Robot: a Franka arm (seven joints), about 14 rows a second.
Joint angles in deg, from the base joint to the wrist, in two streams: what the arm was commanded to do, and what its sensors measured. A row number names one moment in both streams.
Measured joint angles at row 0: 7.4, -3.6, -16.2, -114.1, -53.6, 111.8, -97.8
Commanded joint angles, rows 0 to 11: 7.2, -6.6, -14.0, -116.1, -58.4, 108.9, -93.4; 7.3, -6.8, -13.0, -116.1, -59.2, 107.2, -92.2; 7.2, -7.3, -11.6, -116.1, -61.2, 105.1, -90.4; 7.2, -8.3, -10.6, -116.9, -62.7, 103.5, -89.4; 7.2, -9.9, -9.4, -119.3, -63.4, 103.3, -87.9; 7.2, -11.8, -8.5, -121.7, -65.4, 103.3, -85.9; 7.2, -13.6, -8.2, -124.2, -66.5, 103.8, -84.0; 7.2, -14.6, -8.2, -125.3, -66.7, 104.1, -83.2; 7.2, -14.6, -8.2, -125.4, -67.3, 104.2, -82.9; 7.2, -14.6, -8.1, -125.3, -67.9, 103.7, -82.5; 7.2, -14.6, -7.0, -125.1, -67.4, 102.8, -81.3; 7.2, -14.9, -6.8, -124.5, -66.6, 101.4, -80.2
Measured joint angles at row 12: 7.4, -13.2, -8.0, -123.6, -65.4, 103.1, -82.8
